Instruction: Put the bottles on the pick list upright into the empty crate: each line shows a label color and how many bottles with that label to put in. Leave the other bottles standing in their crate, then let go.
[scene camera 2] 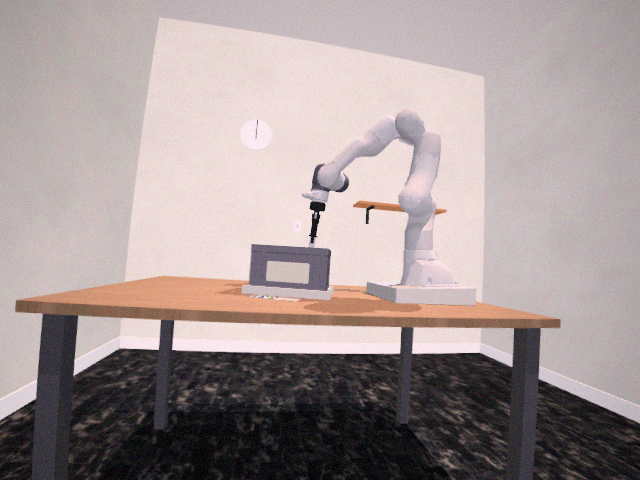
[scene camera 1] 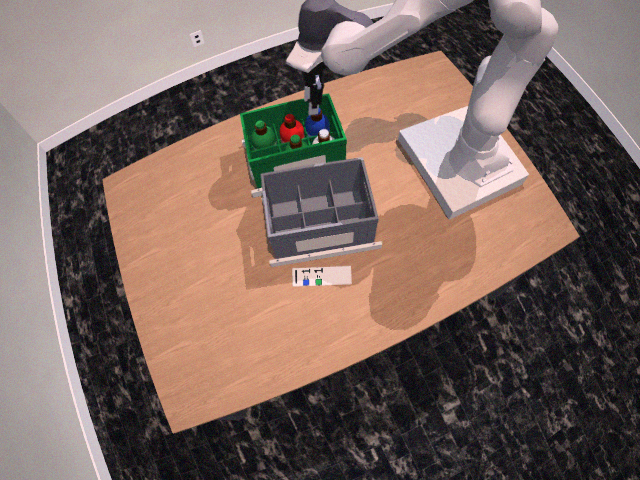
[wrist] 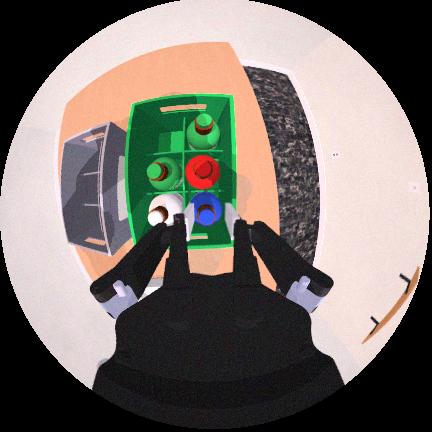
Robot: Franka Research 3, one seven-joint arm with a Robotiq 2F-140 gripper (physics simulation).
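My gripper point(scene camera 1: 313, 109) point(scene camera 2: 311, 244) point(wrist: 209, 211) is open, its fingertips above and on either side of the blue bottle's cap. The blue bottle point(scene camera 1: 316, 125) point(wrist: 205, 204) stands in a corner compartment of the green crate point(scene camera 1: 298, 158) point(wrist: 130, 150). Two green bottles stand there too: one point(scene camera 1: 263, 137) point(wrist: 203, 136) in the far row, one point(scene camera 1: 295, 141) point(wrist: 165, 172) in the near row. A red bottle point(scene camera 1: 292, 131) point(wrist: 202, 171) and a white bottle point(scene camera 1: 323, 135) point(wrist: 167, 206) stand beside them. The grey crate point(scene camera 1: 323, 241) point(scene camera 2: 289, 271) point(wrist: 105, 165) is empty. The pick list point(scene camera 1: 336, 275) shows blue 1, green 1.
The green crate stands directly behind the grey crate in the scene camera 1 view. A white strip point(scene camera 1: 325, 253) point(scene camera 2: 286, 291) runs along the grey crate's front. The robot's white base plate point(scene camera 1: 429, 165) point(scene camera 2: 434, 295) is on the table point(scene camera 1: 206, 330) point(scene camera 2: 170, 304) to the right.
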